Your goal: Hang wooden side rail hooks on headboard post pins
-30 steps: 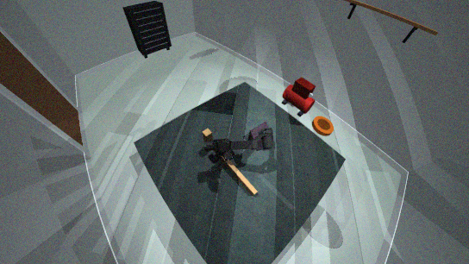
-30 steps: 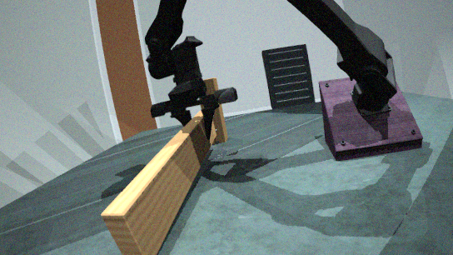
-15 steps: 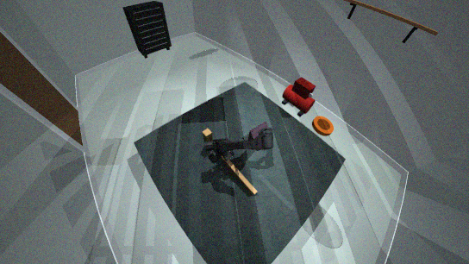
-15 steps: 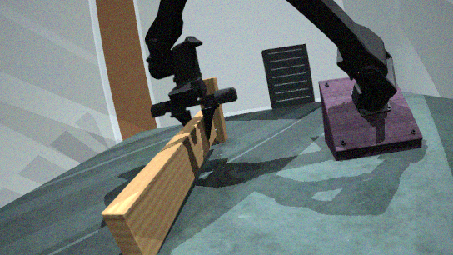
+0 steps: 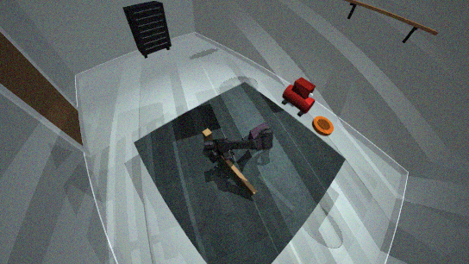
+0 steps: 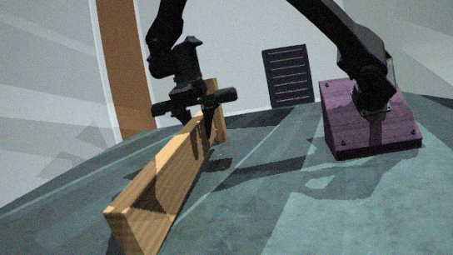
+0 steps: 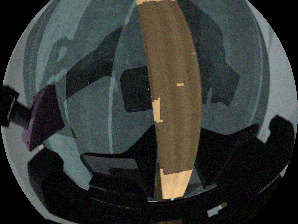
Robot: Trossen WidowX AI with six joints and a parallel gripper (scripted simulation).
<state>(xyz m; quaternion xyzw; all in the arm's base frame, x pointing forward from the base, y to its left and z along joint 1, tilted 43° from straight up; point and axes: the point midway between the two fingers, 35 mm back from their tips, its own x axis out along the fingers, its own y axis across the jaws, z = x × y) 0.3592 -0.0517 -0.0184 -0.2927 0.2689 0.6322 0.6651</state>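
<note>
Right now my gripper tip is 16 cm to the left of the headboard post and 4 cm below it.
</note>
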